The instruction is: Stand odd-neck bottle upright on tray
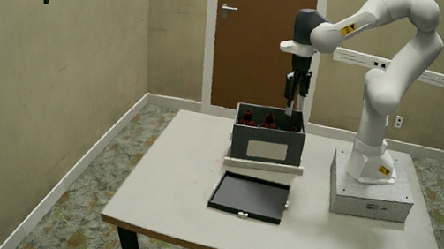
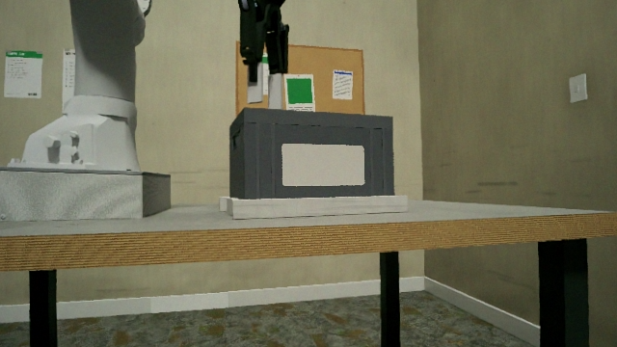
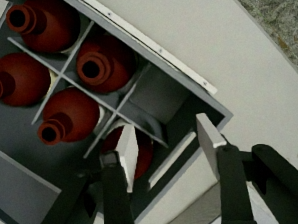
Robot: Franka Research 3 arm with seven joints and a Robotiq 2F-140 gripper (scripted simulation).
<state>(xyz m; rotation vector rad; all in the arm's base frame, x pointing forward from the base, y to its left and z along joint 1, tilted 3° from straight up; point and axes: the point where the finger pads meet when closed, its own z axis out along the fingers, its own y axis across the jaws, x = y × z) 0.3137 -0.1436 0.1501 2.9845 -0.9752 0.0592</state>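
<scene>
My hand is 140 mm above the dark grey crate, 80 mm short of it and 60 mm to the right of it. Round my hand: dark tray (340 mm to the left, 210 mm below, 70 mm ahead).
</scene>
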